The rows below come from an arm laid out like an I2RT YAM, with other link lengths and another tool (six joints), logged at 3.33 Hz.
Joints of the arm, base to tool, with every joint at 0 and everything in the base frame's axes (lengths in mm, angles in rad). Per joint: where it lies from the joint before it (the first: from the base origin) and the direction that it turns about. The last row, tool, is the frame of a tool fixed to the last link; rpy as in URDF.
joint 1: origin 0 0 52.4 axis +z
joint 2: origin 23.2 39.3 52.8 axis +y
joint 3: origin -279.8 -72.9 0 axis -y
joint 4: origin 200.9 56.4 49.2 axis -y
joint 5: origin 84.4 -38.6 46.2 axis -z
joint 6: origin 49.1 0 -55.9 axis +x
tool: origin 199 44 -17 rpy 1.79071 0.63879 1.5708
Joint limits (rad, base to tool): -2.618..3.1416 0..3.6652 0..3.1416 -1.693..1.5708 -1.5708..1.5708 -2.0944..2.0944
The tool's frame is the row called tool.
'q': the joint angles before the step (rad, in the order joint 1, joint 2, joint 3, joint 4, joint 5, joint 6). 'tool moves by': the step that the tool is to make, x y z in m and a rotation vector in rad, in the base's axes. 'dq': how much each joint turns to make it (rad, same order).
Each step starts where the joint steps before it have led.
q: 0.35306, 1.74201, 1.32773, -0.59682, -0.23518, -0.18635
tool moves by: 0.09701, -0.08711, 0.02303, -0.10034, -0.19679, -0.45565
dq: -0.06675, -0.01718, -0.00038, 0.15257, 0.36012, 0.21593
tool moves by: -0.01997, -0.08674, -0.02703, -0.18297, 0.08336, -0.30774
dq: -0.00918, 0.01756, -0.00231, -0.15445, 0.30135, 0.15294
